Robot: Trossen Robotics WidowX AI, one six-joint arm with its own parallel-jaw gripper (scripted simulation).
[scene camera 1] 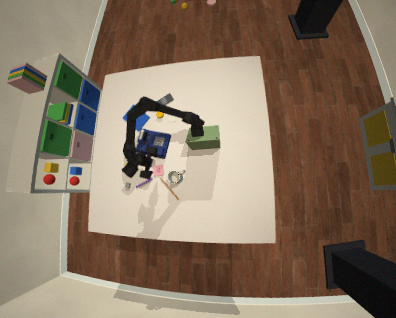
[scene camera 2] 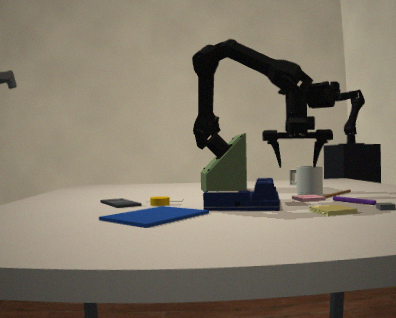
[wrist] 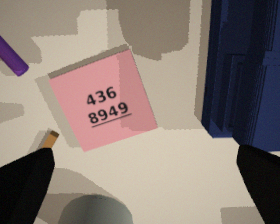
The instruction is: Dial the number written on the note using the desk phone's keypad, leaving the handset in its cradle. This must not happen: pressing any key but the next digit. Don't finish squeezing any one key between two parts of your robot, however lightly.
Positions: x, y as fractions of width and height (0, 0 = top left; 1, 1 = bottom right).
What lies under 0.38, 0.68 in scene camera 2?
A blue book.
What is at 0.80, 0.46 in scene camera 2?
The gripper.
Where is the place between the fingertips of the gripper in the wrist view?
At 0.52, 0.69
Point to a dark blue desk phone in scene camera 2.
0.54, 0.63
